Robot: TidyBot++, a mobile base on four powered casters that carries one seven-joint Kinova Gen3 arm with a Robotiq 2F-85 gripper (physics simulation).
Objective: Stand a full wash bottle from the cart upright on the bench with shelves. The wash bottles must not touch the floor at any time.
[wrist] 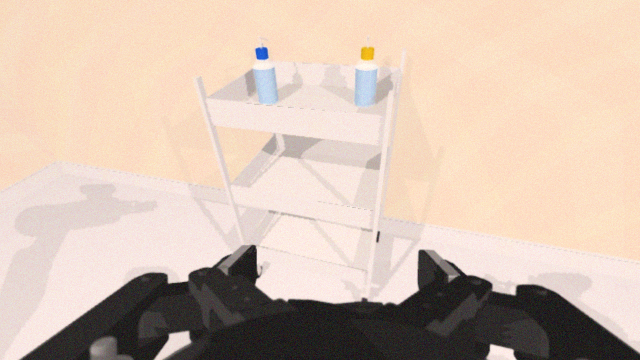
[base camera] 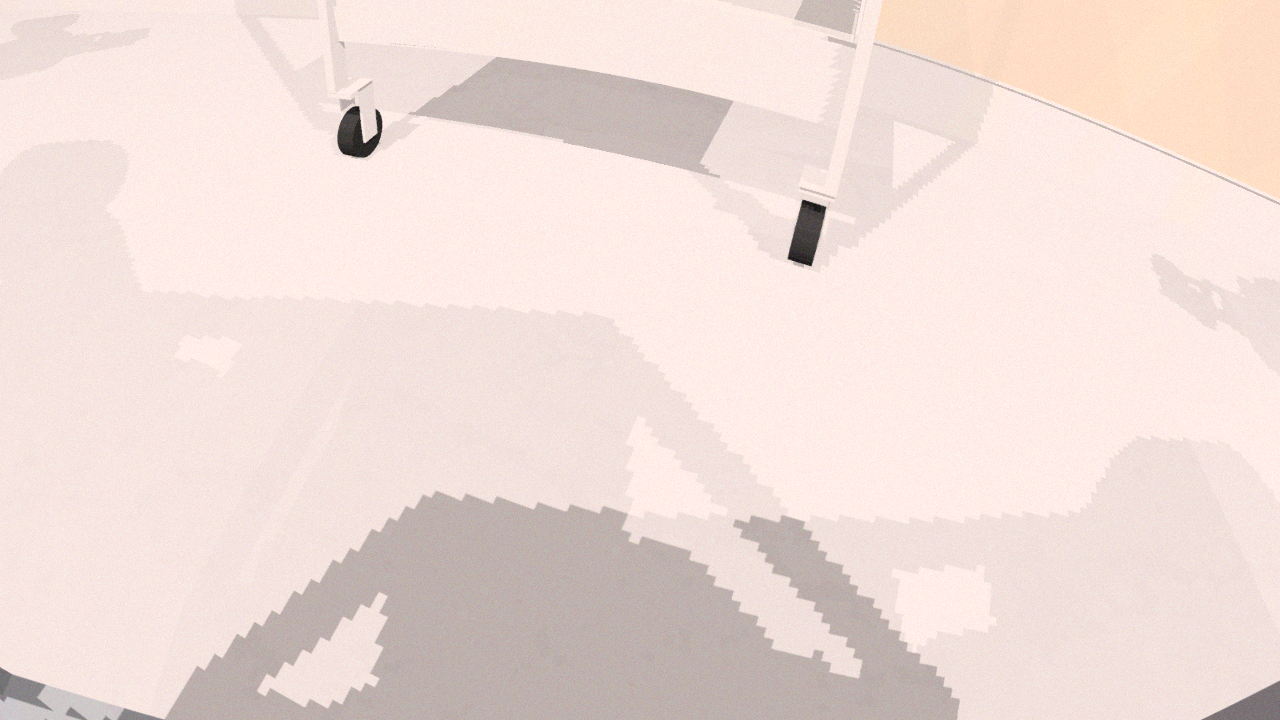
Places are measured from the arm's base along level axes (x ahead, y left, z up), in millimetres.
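Where they show: gripper, fingertip midpoint: [wrist: 335,265].
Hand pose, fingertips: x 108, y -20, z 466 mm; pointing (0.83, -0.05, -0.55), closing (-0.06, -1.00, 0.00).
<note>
Each offset is from my fingertips to the top centre of the thing. Level surfaces: height alone.
A white cart [wrist: 295,120] [base camera: 848,116] stands ahead, with its lower part showing in the base camera view. On its top tray stand two upright wash bottles with light blue contents: one with a blue cap {729 mm ahead, 152 mm left, 26 mm down} [wrist: 266,85] at the left, one with a yellow cap {693 mm ahead, 117 mm right, 26 mm down} [wrist: 366,87] at the right. Both look full up to the shoulder. My gripper [wrist: 335,265] is open, with nothing between its fingers. In the wrist view it is in the foreground, well short of the cart, and the bottles appear above and beyond the fingertips. The bench with shelves does not show in either view.
The cart has a lower shelf {465 mm down} [wrist: 305,185] and black caster wheels [base camera: 359,132] [base camera: 807,232] on the pale floor {863 mm down} [base camera: 537,214]. A beige wall [wrist: 525,125] [base camera: 1145,71] rises behind the cart. Shadows lie across the floor in front of it.
</note>
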